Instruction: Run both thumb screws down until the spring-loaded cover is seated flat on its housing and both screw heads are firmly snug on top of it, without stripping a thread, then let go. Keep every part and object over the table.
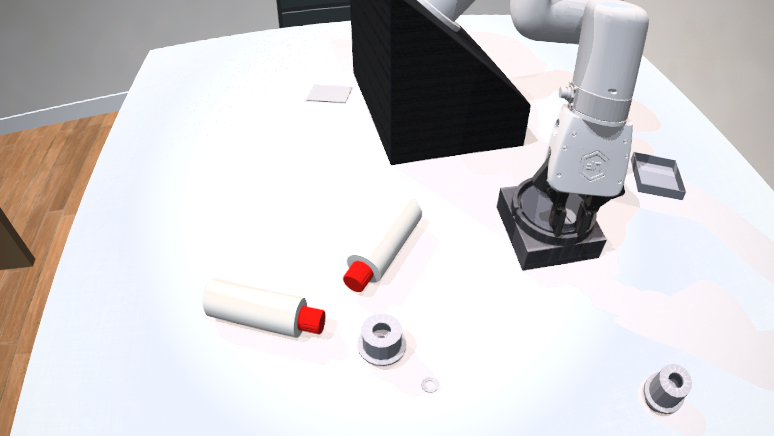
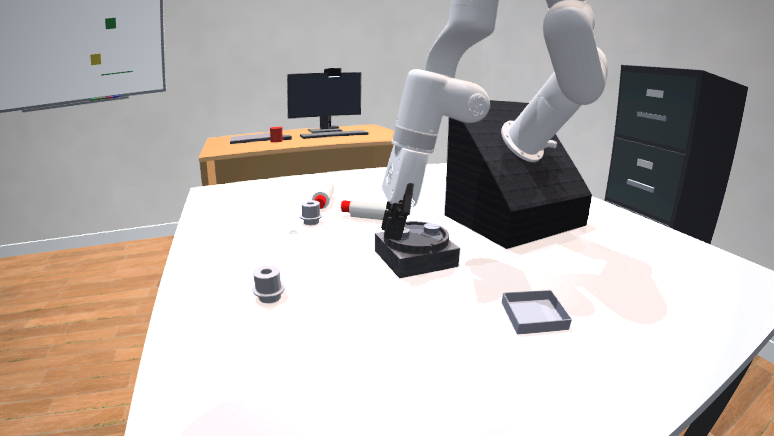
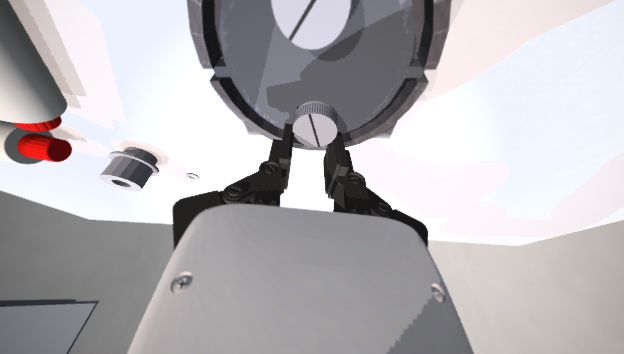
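Seen in the pictures: gripper, between the fingertips: [image 1: 567,231] [image 2: 390,234] [image 3: 310,143]; arm's base, origin of its link: [image 1: 429,8] [image 2: 522,142].
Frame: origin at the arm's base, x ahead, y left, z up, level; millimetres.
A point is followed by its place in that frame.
Observation:
The dark square housing [image 1: 563,255] @(z -186, x 403, y 131 mm) [image 2: 428,264] @(z -188, x 341, y 194 mm) stands on the table and holds the round grey cover [image 2: 418,236] @(z -155, x 340, y 140 mm) [image 3: 250,55] @(z -154, x 333, y 96 mm) inside its raised ring. Two pale slotted thumb screws stand on the cover. The near screw [image 3: 314,130] @(z -140, x 371, y 133 mm) has its knurled side showing; the far screw [image 2: 432,228] @(z -142, x 311, y 140 mm) [image 3: 311,20] @(z -141, x 313, y 130 mm) stands apart from the fingers. My gripper [image 1: 570,231] @(z -149, x 393, y 130 mm) [image 2: 394,236] @(z -149, x 393, y 130 mm) [image 3: 310,143] @(z -149, x 393, y 130 mm) is shut on the near screw, with one black fingertip against each side of its head. The screws' undersides are hidden, and whether the cover lies flat cannot be told.
Two white bottles [image 1: 254,307] @(z -160, x 465, y -272 mm) [image 1: 398,232] @(z -164, x 357, y -91 mm) with red caps lie on the table. Two grey flanged collars [image 1: 381,341] @(z -157, x 522, y -128 mm) [image 1: 668,387] @(z -157, x 636, y 188 mm) and a small washer [image 1: 430,385] @(z -204, x 564, y -76 mm) lie nearer the front. A shallow tray [image 1: 658,176] @(z -205, x 232, y 398 mm) [image 2: 536,313] @(z -205, x 232, y 386 mm) and the black arm base [image 1: 433,108] @(z -105, x 162, y -17 mm) flank the housing.

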